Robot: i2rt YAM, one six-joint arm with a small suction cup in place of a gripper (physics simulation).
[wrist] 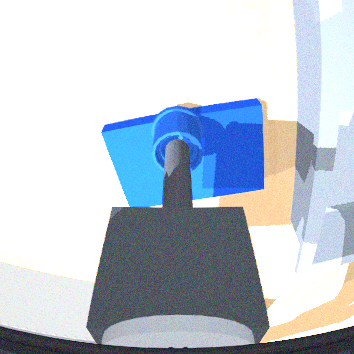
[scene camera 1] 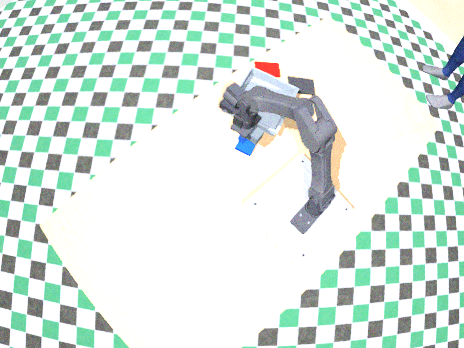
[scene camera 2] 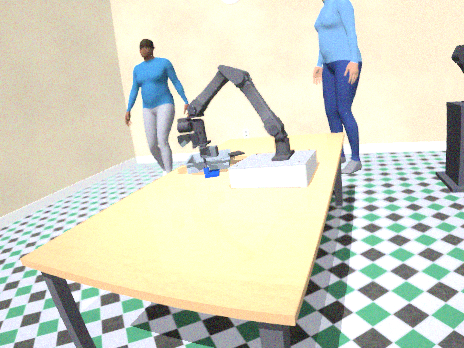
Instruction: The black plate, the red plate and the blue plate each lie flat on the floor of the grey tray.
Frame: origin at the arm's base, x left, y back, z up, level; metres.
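Seen in the pictures: hand, tool point: (wrist: 176, 128) (scene camera 1: 242, 139) (scene camera 2: 207, 173); arm's base, link origin: (scene camera 1: 313, 208) (scene camera 2: 283, 156).
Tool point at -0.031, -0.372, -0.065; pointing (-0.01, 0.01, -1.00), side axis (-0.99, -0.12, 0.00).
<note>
Offsets run from my tool point to a thing's middle, as dx, dy, dz.
The blue plate {-0.010, +0.022, -0.005} (scene camera 1: 245, 146) (scene camera 2: 212, 172) (wrist: 140, 165) is at the table top just outside the near end of the grey tray {-0.181, -0.060, +0.015} (scene camera 1: 269, 80) (scene camera 2: 192, 161) (wrist: 305, 70). My suction cup (scene camera 2: 206, 166) (wrist: 177, 140) presses on the plate's top face near its far edge; in the overhead view the wrist hides it. The red plate {-0.334, -0.161, -0.005} (scene camera 1: 267, 68) lies on the table beyond the tray's far end. The black plate {-0.387, -0.003, -0.006} (scene camera 1: 302, 85) (scene camera 2: 237, 152) lies on the table beside the tray's far corner. The tray floor shows no plate in it.
The arm stands on a white base box (scene camera 2: 269, 174) right of the tray. Two people (scene camera 2: 155, 97) (scene camera 2: 337, 56) stand behind the table; one person's feet (scene camera 1: 436, 101) show at the right. A black machine (scene camera 2: 455, 142) stands on the floor far right.
</note>
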